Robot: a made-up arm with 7 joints.
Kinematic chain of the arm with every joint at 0, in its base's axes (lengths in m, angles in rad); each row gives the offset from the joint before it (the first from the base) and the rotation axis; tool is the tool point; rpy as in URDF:
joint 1: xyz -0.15 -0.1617 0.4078 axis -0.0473 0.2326 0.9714
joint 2: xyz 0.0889 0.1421 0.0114 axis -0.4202 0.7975 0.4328
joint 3: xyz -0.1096 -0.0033 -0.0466 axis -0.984 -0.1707 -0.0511
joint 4: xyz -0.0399 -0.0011 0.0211 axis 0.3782 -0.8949 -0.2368
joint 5: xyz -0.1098 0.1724 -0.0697 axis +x
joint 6: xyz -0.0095 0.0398 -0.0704 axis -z
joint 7: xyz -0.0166 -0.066 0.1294 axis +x
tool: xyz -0.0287 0.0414 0.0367 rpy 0 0 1.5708
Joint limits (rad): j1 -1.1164..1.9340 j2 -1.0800..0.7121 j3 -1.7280..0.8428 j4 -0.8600..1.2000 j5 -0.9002..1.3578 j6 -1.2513..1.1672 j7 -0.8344..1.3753
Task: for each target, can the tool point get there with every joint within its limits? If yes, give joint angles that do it. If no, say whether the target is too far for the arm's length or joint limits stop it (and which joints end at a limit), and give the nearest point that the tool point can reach.
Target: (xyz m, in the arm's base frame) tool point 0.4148 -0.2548 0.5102
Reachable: no: joint limits stop it (at a limit: joint 1, joint 2, joint 4, joint 5, joint 6) | nearest point 0.3839 -0.2094 0.4588 | short by 0.075 m
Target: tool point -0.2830 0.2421 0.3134
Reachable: yes | joints -0.2349 -0.0433 0.4761 -0.4302 -0.2261 0.1778 -0.0132
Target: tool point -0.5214 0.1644 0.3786
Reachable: yes | joints 0.7155 -0.7716 -0.1689 0.2922 -0.5801 0.2253 -0.5072
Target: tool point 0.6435 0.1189 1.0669
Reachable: no: too far | nearest point 0.3341 0.0342 0.5773 | short by 0.585 m
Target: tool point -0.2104 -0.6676 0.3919
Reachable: no: joint limits stop it (at a limit: joint 1, joint 3, joint 5, joint 6, joint 7) | nearest point -0.2315 -0.6012 0.4079 | short by 0.071 m
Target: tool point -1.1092 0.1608 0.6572
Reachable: no: too far | nearest point -0.6996 0.0054 0.4724 | short by 0.475 m
